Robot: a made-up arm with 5 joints. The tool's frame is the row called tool.
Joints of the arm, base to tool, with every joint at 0 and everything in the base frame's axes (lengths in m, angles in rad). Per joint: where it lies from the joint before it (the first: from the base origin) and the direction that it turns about. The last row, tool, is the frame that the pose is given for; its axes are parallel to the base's.
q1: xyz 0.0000 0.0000 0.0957 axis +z
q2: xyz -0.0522 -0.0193 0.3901 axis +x
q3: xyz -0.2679 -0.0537 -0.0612 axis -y
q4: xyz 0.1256 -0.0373 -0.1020 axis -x
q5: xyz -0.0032 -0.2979 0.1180 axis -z
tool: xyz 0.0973 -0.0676 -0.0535
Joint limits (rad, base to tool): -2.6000..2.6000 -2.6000..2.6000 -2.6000..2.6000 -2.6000..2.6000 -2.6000..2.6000
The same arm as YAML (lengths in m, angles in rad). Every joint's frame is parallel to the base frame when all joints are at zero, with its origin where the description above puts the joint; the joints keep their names.
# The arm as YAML. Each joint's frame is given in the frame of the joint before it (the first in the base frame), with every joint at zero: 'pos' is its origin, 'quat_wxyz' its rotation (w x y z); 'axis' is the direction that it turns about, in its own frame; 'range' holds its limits. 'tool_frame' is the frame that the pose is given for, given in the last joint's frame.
length_unit: m
angle_unit: rad
joints:
  - joint: q1
    pos: [0.0, 0.0, 0.0957]
    quat_wxyz: [1.0, 0.0, 0.0, 0.0]
    axis: [0.0, 0.0, 1.0]
    range: [-2.6, 2.6]
  - joint: q2
    pos: [-0.0522, -0.0193, 0.3901]
    quat_wxyz: [1.0, 0.0, 0.0, 0.0]
    axis: [1.0, 0.0, 0.0]
    range: [-2.6, 2.6]
  - joint: q3
    pos: [-0.2679, -0.0537, -0.0612]
    quat_wxyz: [1.0, 0.0, 0.0, 0.0]
    axis: [0.0, -1.0, 0.0]
    range: [-2.6, 2.6]
  - joint: q4
    pos: [0.1256, -0.0373, -0.102]
    quat_wxyz: [1.0, 0.0, 0.0, 0.0]
    axis: [-1.0, 0.0, 0.0]
    range: [-2.6, 2.6]
  - joint: q5
    pos: [-0.0032, -0.2979, 0.118]
    quat_wxyz: [1.0, 0.0, 0.0, 0.0]
    axis: [0.0, 0.0, -1.0]
    range: [-2.6, 2.6]
tool_frame:
  pos: [0.0973, -0.0676, -0.0535]
  quat_wxyz: [1.0, 0.0, 0.0, 0.0]

